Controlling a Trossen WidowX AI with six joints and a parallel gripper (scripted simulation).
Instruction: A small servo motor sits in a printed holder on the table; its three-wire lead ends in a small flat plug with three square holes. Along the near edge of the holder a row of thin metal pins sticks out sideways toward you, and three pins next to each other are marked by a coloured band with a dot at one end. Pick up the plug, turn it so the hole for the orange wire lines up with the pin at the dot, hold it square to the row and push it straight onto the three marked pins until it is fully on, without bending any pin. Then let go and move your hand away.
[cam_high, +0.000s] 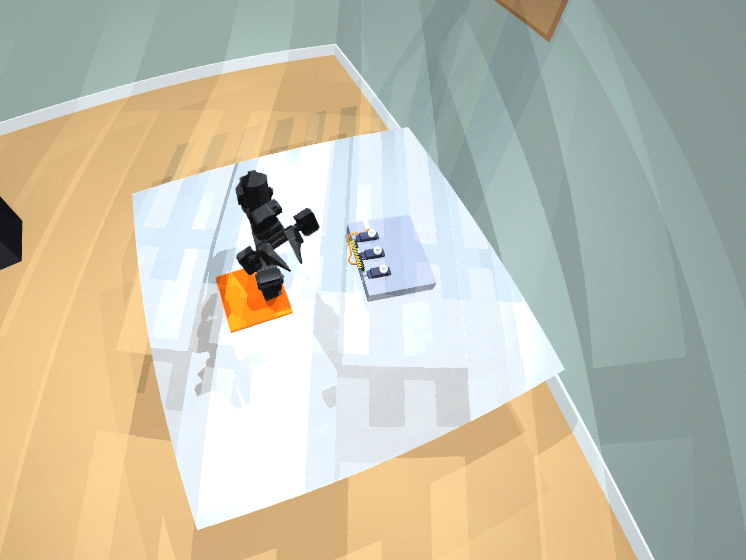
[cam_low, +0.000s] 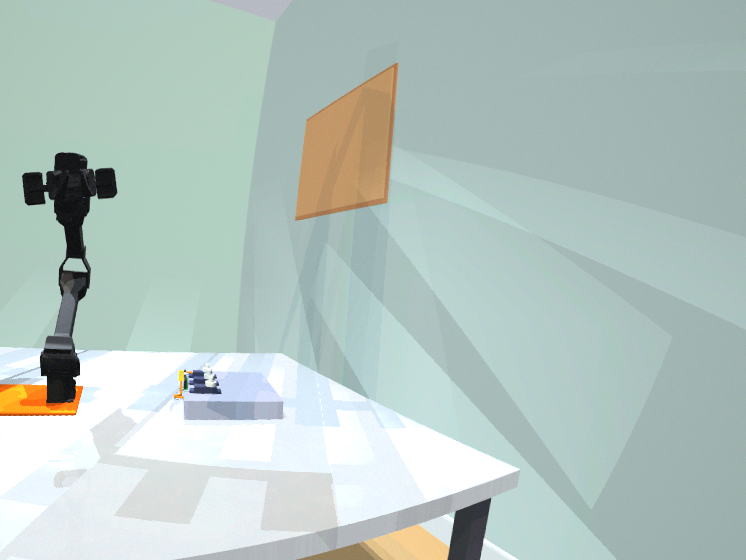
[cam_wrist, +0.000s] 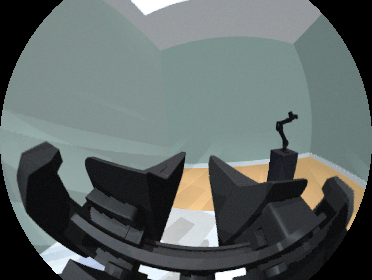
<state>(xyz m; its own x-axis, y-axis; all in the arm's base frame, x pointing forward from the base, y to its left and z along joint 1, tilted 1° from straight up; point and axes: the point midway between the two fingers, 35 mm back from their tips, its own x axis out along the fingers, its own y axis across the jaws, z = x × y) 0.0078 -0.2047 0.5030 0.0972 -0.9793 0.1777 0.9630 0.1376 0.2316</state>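
Right now my gripper tip is 30 cm short of the red dot, 23 cm to the right of it and 44 cm above it. From my gripper tip the other things lie so: grey printed holder (46 cm ahead, 19 cm to the left, 49 cm below).
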